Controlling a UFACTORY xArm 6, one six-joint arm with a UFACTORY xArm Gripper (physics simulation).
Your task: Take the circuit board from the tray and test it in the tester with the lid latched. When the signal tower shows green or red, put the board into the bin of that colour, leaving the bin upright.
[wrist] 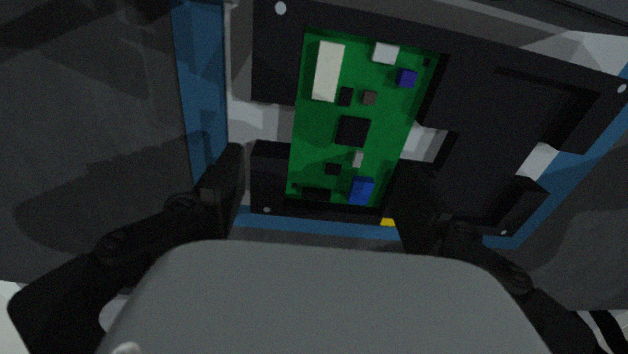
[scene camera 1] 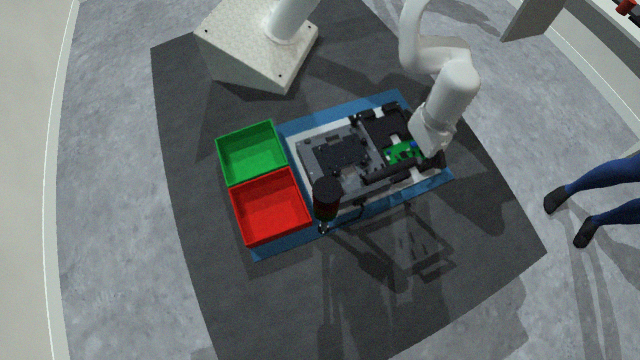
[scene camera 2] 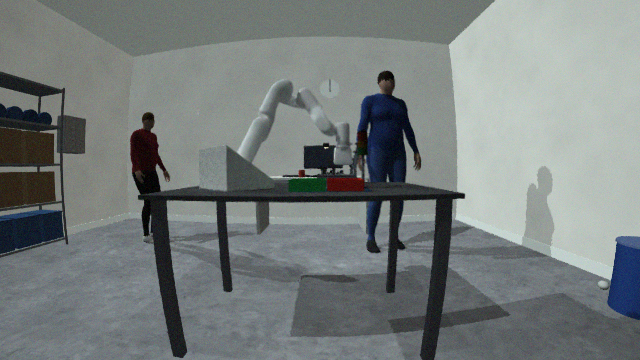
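Pixels of known places: gripper, fingertip midpoint: (wrist: 322,176) (scene camera 1: 415,152); arm's base, origin of the base link: (scene camera 1: 279,30).
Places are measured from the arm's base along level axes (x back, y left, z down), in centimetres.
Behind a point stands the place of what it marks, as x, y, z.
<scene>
The green circuit board (scene camera 1: 395,154) {-52.4, 6.4, 6.6} (wrist: 317,132) {-55.6, 8.7, 7.1} lies flat in the black tray (scene camera 1: 382,130) {-44.5, 8.2, 7.2} (wrist: 274,60) {-57.8, 4.5, 6.2}, whose second pocket, beside it, holds no board. My gripper (wrist: 322,176) {-55.3, 10.0, 4.3} is open and empty, its fingertips reaching over the tray's near part, one on each side of the board's near end in the wrist view. The grey tester (scene camera 1: 306,157) {-43.4, -14.6, 3.0} stands beside the tray, its nest without a board; its lid seems raised, seen nearly edge-on. The signal tower (scene camera 1: 327,200) {-60.5, -20.0, -16.8} (scene camera 2: 361,142) {-57.9, -21.1, -11.5} shows no clearly lit lamp. The green bin (scene camera 1: 255,155) {-33.4, -24.6, 8.4} (scene camera 2: 307,185) {-32.9, -33.4, 6.5} and red bin (scene camera 1: 272,210) {-49.0, -27.4, 8.4} (scene camera 2: 345,184) {-47.4, -35.5, 6.2} stand upright, empty.
A blue mat (scene camera 1: 320,116) {-31.3, -3.5, 8.8} lies under the tester and tray on the dark table (scene camera 1: 190,210) {-38.3, -46.3, 9.0} (scene camera 2: 300,196) {-29.3, -50.1, 9.1}. The pale wedge-shaped arm base (scene camera 1: 240,40) {-3.0, -13.8, -4.1} (scene camera 2: 212,167) {10.0, -15.1, -1.2} stands behind. A dark bar (scene camera 1: 390,171) {-61.9, -9.9, -18.4} juts above the tray's edge. A person in blue (scene camera 2: 387,130) stands beyond the table.
</scene>
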